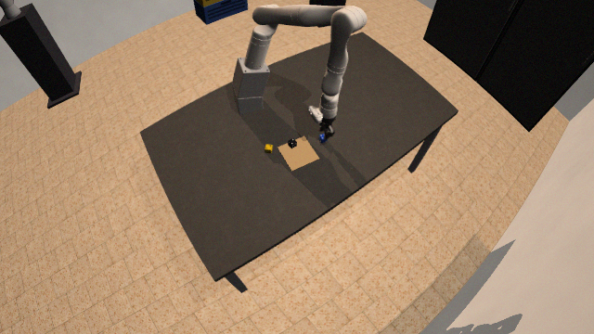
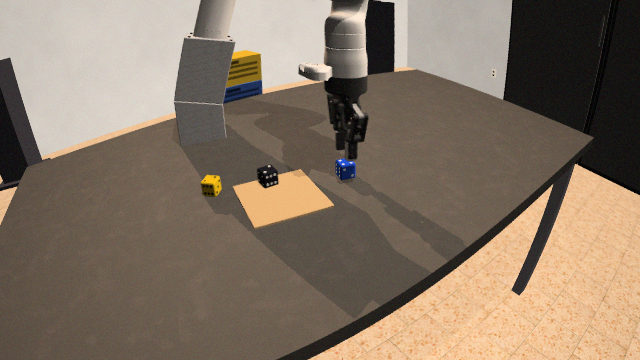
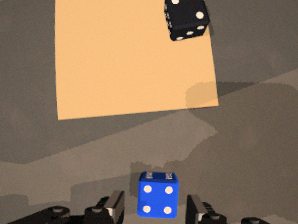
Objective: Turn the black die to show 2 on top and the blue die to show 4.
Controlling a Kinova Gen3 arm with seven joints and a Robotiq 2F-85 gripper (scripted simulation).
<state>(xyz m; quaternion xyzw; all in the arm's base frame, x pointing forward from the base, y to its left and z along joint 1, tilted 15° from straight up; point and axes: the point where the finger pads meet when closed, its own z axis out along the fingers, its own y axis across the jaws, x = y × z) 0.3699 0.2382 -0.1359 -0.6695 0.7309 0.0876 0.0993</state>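
My hand is 5 cm above the blue die. The rest, counted from my hand: yellow die 5 cm behind, 25 cm to the right, 5 cm below; tan mat 2 cm ahead, 14 cm to the right, 6 cm below; black die 3 cm behind, 14 cm to the right, 4 cm below.
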